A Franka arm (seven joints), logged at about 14 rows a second.
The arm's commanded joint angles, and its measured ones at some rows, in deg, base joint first. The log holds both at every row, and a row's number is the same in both.
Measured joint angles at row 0:
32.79, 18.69, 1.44, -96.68, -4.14, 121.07, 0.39
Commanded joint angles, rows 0 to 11:
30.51, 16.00, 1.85, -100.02, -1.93, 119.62, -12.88
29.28, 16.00, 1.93, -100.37, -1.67, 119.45, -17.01
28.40, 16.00, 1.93, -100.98, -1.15, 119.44, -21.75
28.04, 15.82, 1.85, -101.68, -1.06, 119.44, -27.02
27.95, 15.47, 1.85, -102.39, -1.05, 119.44, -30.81
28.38, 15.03, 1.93, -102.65, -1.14, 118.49, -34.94
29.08, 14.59, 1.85, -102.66, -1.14, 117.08, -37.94
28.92, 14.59, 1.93, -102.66, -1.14, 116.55, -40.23
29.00, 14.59, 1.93, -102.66, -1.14, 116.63, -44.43
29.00, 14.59, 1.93, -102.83, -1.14, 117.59, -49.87
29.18, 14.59, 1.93, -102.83, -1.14, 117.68, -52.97
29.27, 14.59, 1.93, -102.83, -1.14, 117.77, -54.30
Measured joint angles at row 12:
29.41, 16.24, 1.84, -100.97, -2.59, 117.17, -48.91
